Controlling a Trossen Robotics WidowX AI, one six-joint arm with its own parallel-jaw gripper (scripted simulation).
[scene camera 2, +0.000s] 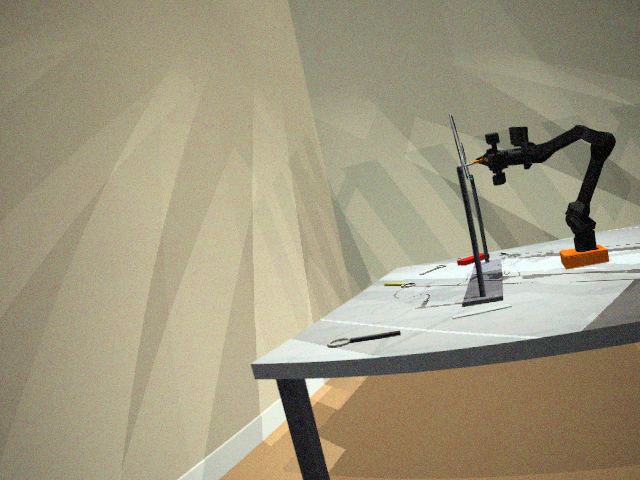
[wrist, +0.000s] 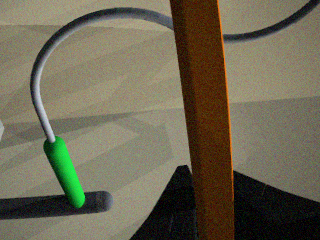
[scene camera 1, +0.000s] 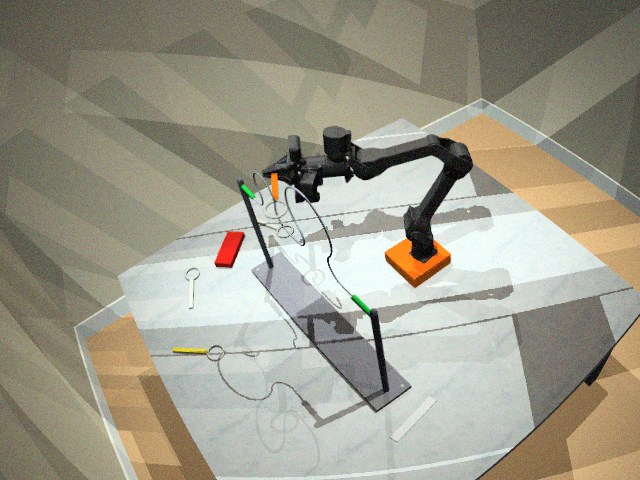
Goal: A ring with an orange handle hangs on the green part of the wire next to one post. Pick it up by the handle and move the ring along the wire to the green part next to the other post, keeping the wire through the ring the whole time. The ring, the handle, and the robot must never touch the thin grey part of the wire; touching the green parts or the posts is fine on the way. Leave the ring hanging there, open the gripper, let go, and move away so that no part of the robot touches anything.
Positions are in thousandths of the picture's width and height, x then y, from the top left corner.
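There is my gripper (scene camera 1: 410,361), which I can also find at (scene camera 2: 745,334). The wrist view shows me the gripper as well, at (wrist: 611,723).
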